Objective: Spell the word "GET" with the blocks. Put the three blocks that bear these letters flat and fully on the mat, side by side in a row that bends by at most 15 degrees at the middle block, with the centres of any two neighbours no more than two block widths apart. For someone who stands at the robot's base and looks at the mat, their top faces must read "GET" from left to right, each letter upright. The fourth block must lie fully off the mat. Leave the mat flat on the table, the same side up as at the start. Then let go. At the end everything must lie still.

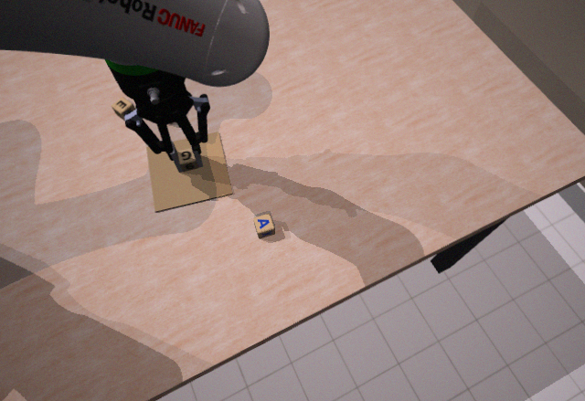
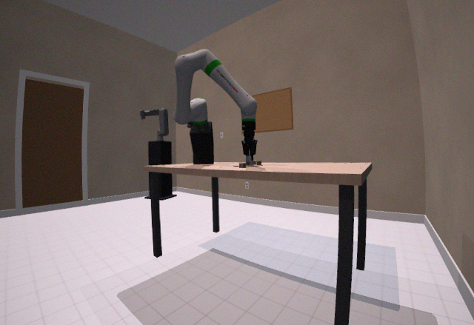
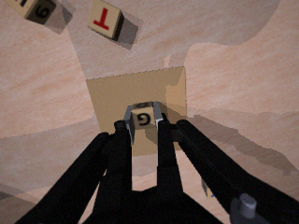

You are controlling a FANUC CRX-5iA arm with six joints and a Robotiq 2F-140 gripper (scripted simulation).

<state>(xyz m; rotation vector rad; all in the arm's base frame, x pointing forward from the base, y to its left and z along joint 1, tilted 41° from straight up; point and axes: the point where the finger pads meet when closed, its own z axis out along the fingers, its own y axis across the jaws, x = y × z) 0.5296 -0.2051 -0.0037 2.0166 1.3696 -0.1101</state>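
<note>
Now: hand 4 cm above the tan mat, 1 cm to the left of it and 1 cm past it.
</note>
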